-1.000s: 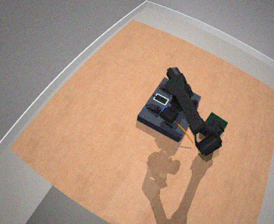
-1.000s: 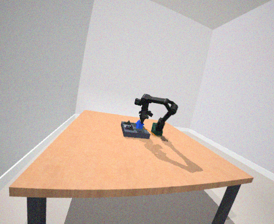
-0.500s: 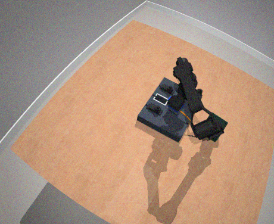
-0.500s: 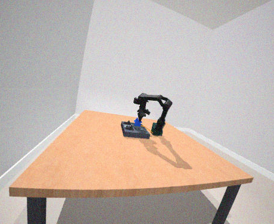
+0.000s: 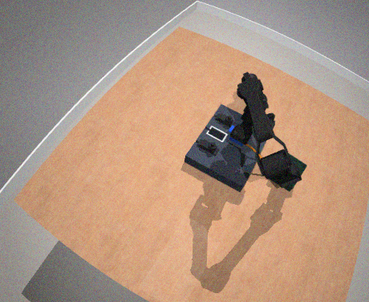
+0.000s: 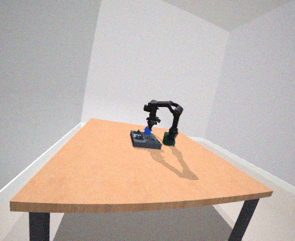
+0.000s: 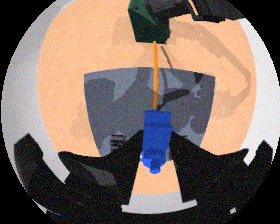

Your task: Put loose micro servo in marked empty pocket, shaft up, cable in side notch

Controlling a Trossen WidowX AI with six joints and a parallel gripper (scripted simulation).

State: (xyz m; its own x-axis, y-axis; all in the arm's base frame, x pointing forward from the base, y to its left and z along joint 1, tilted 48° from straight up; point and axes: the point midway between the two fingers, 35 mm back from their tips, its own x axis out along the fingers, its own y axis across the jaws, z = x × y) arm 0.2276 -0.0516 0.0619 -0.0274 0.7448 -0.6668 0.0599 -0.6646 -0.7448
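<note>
Now: gripper tip 10 mm past the dark grey deck and 100 mm above it.
</note>
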